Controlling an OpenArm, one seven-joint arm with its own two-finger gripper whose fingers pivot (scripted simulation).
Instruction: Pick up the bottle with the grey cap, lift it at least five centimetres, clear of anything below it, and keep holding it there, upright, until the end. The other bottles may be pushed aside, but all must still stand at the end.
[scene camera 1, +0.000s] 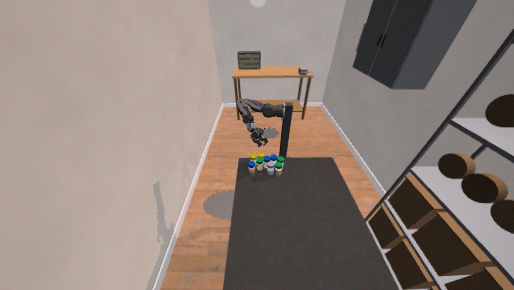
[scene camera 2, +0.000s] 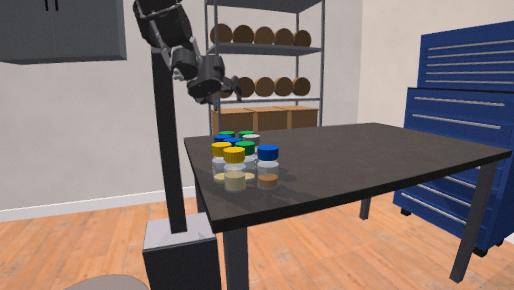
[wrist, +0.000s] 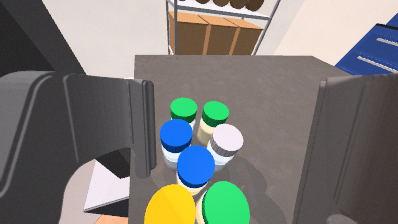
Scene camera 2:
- my gripper: 227, 98
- blue-capped bottle: 267, 167
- black arm post: 162, 78
